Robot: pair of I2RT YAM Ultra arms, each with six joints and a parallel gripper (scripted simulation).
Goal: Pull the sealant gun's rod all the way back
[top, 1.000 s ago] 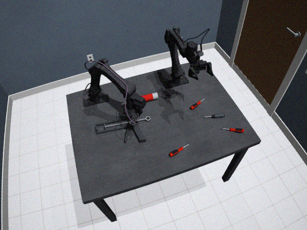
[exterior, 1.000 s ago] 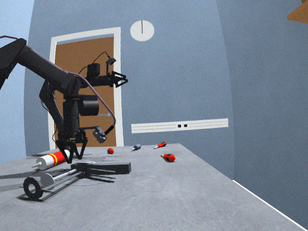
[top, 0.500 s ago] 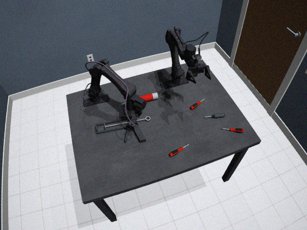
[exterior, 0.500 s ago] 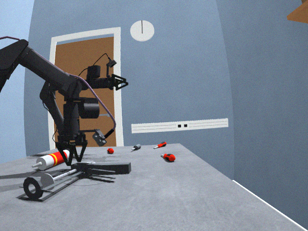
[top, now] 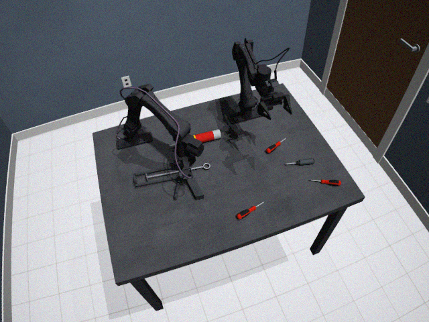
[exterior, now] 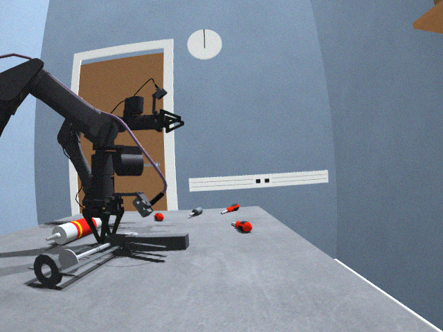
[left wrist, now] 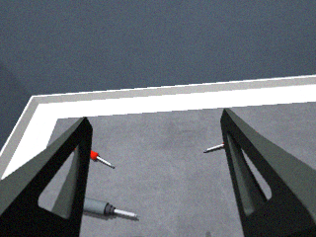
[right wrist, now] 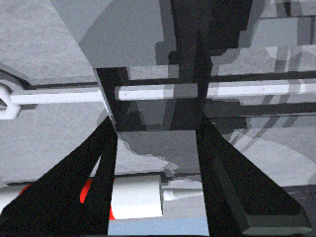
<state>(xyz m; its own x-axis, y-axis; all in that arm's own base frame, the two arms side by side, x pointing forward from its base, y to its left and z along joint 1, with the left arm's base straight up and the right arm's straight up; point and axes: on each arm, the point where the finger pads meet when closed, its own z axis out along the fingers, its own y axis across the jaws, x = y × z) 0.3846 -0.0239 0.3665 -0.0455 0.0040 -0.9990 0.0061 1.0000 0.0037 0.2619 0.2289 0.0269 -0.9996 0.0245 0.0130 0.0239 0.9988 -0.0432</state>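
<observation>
Now: the rod 2 cm ahead of my right hand, 4 cm to the right of it and 1 cm below it. Round my right hand: grey screwdriver: 14 cm ahead, 55 cm to the left, 1 cm below; then white cartridge: 15 cm behind, 9 cm to the left; then thumb plate: 2 cm ahead, 3 cm to the left, 1 cm below.
</observation>
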